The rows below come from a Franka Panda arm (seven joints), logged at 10 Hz.
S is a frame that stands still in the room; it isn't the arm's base.
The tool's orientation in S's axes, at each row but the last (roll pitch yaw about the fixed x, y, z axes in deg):
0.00 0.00 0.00
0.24 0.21 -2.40
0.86 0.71 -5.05
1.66 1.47 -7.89
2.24 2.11 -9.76
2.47 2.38 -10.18
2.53 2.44 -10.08
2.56 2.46 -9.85
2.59 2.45 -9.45
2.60 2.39 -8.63
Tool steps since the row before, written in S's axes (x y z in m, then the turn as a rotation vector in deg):
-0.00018 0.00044 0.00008 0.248 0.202 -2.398
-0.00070 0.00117 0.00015 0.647 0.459 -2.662
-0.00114 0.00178 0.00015 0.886 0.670 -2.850
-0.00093 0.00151 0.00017 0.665 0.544 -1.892
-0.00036 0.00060 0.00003 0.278 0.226 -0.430
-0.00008 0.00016 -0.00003 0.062 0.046 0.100
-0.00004 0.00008 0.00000 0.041 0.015 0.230
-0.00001 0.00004 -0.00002 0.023 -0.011 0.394
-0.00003 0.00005 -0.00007 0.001 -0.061 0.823
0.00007 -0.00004 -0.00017 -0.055 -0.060 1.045
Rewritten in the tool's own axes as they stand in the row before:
-0.00018 0.00044 0.00008 0.248 0.202 -2.398
-0.00075 0.00114 0.00014 0.637 0.475 -2.662
-0.00129 0.00167 0.00011 0.859 0.703 -2.850
-0.00113 0.00137 0.00010 0.632 0.576 -1.894
-0.00046 0.00053 -0.00001 0.251 0.253 -0.431
-0.00011 0.00014 -0.00004 0.049 0.061 0.100
-0.00005 0.00007 -0.00001 0.028 0.032 0.230
-0.00002 0.00004 -0.00002 0.008 0.011 0.395
-0.00003 0.00004 -0.00007 -0.024 -0.023 0.825
0.00008 -0.00004 -0.00017 -0.089 -0.020 1.044

